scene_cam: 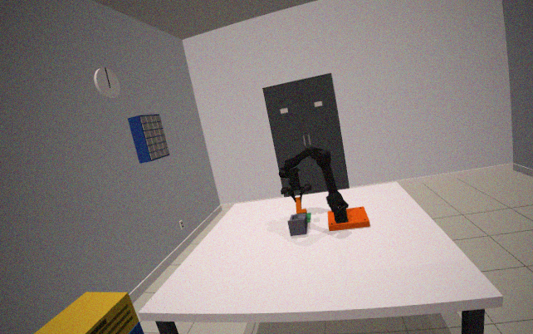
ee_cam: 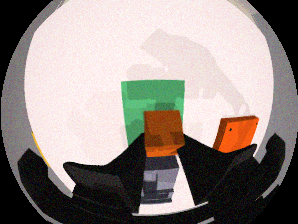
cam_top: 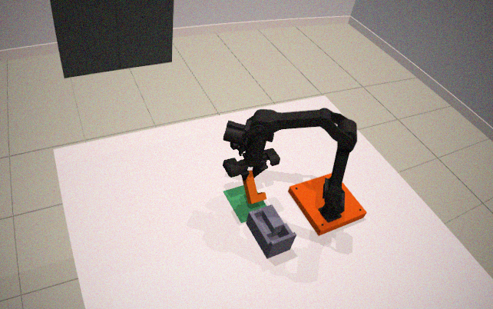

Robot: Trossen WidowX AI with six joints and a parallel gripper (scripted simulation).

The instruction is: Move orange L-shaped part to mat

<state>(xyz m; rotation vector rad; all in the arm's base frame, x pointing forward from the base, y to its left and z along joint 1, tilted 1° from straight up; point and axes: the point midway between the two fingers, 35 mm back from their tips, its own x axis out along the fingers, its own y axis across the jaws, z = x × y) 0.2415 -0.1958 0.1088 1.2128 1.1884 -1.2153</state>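
The green mat lies 120 mm below my gripper tip and 20 mm to the left of it. Round my gripper tip: orange L-shaped part: 30 mm to the left, 30 mm below, 10 mm behind.
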